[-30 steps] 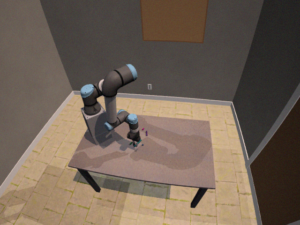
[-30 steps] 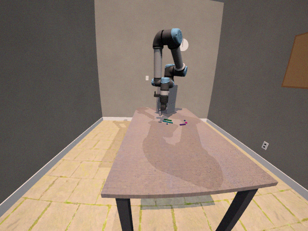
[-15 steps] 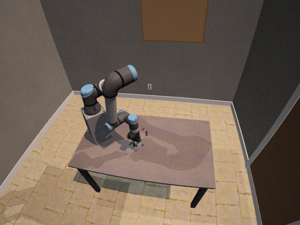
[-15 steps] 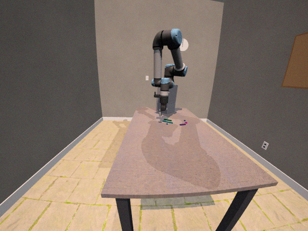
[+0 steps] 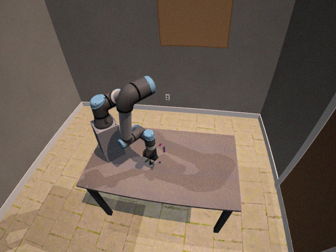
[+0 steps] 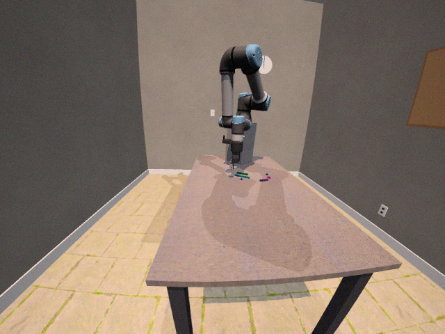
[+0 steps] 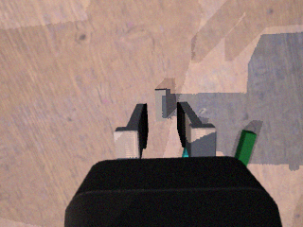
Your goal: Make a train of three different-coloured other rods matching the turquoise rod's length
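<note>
The grey rod lies 60 mm below my hand. Round my hand: purple rod (200 mm to the left, 80 mm ahead, 60 mm below); then green rod (90 mm to the left, 60 mm below, 50 mm behind); then turquoise rod (80 mm to the left, 60 mm below).
</note>
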